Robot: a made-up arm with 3 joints. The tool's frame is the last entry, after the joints.
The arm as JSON. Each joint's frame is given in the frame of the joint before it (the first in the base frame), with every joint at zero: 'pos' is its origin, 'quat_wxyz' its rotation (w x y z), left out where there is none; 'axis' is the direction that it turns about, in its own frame. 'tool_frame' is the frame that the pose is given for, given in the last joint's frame.
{
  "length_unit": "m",
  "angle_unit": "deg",
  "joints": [
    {
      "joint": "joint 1",
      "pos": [
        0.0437,
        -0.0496,
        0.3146
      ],
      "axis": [
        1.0,
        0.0,
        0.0
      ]
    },
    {
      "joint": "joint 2",
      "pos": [
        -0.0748,
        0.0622,
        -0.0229
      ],
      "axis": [
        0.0,
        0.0,
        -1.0
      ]
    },
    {
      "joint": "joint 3",
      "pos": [
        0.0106,
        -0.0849,
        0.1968
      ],
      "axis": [
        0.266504,
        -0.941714,
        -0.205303
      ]
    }
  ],
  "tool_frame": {
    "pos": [
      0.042,
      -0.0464,
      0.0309
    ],
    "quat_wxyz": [
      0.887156,
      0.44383,
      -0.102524,
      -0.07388
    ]
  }
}
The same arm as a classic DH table. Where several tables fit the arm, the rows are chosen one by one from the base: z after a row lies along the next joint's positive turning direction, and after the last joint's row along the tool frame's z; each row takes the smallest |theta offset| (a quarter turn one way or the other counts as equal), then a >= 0, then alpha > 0; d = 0 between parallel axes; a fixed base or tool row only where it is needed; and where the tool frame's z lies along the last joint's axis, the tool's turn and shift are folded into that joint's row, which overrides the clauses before.
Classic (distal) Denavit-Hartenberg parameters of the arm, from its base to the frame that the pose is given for. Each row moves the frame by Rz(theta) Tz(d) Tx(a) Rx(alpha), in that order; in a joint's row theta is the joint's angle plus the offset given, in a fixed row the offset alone. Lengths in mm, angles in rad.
base (fixed): theta offset -1.5708  d 314.6  a 49.6  alpha -1.5708
joint 1: theta offset 0.0000  d -31.1  a -62.2  alpha -1.5708
joint 2: theta offset 1.2950  d -191.6  a 12.9  alpha 1.3640
joint 3: theta offset 0.5625  d 121.8  a -45.8  alpha 0.9989
tool (fixed): theta offset 2.5863  d 24.4  a 0.0  alpha 0.0000

